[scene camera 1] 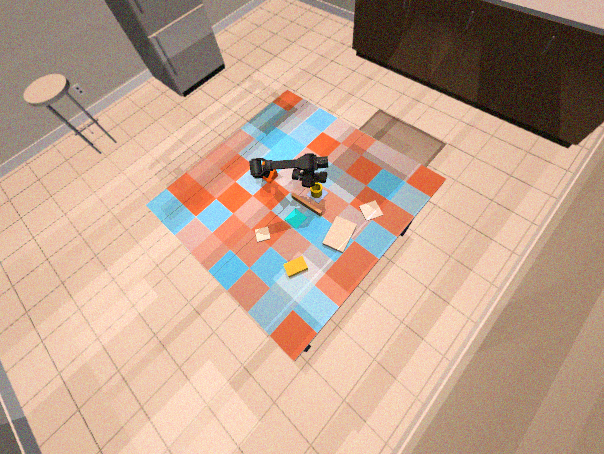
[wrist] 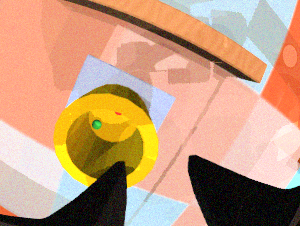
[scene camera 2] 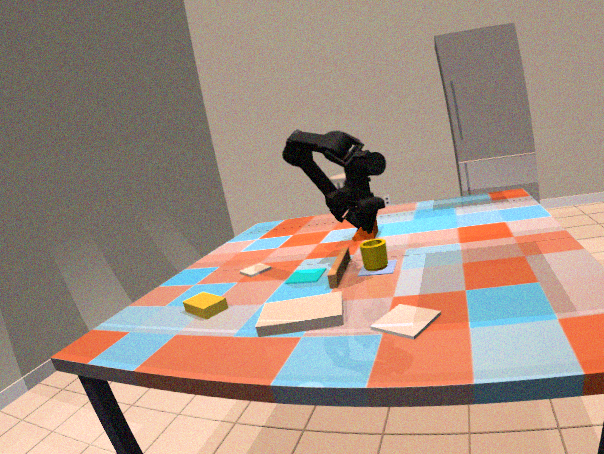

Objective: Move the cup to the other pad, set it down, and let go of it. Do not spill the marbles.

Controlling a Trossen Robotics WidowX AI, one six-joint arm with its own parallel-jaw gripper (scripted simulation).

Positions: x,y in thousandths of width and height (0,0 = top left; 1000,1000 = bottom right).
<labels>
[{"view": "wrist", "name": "my gripper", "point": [525,737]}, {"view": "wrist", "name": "yellow cup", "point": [288,679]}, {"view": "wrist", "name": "lavender pad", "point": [315,321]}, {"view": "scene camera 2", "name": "my gripper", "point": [608,512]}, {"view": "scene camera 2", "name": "yellow cup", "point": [618,556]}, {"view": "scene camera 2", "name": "white plate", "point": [671,708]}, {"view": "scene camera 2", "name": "yellow block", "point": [339,673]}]
</labels>
